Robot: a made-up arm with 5 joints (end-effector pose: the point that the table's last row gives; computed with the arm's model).
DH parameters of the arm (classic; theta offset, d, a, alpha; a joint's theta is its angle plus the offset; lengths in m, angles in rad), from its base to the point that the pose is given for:
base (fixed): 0 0.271 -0.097 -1.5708
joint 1: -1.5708 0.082 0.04 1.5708
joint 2: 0 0.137 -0.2 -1.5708
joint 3: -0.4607 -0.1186 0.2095 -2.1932
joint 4: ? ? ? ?
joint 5: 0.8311 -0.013 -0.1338 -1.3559
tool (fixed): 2.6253 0.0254 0 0
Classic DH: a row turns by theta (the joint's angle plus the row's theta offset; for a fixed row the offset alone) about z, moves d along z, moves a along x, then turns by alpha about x.
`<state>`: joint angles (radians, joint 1 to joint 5).
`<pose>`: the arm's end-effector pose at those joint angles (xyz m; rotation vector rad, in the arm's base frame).
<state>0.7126 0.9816 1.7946 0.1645 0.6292</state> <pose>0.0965 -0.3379 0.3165 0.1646 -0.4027 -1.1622</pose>
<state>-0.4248 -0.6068 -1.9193 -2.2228 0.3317</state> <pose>-0.4319 0.0653 -0.1982 -0.8218 2.5992 0.7072</pose>
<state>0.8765 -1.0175 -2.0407 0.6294 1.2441</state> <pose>-0.6744 0.1888 0.3249 -0.7520 2.6568 -1.3681</pose>
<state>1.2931 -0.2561 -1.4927 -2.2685 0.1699</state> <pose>-0.3587 -0.0837 0.7144 0.1889 -1.3557 -0.6207</pose>
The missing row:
joint 4: -0.7052 0.1437 0.0064 -2.3859
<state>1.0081 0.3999 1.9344 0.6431 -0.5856</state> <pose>-0.2595 -0.2388 0.2221 -0.2267 -1.6606 -1.9807</pose>
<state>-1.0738 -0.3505 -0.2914 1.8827 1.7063</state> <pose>-0.1274 -0.2418 0.0724 -0.6885 0.6045 -1.4009</pose>
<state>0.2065 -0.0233 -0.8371 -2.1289 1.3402</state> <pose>-0.3067 -0.0941 0.4408 0.0162 -0.7430 -0.2748</pose>
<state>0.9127 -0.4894 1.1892 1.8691 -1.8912</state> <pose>-0.0596 0.0214 0.1457 0.8672 0.2914 0.3410</pose>
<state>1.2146 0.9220 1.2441 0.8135 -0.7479</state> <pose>-0.0549 -0.2107 0.2717 0.7258 -1.7728 -1.8493</pose>
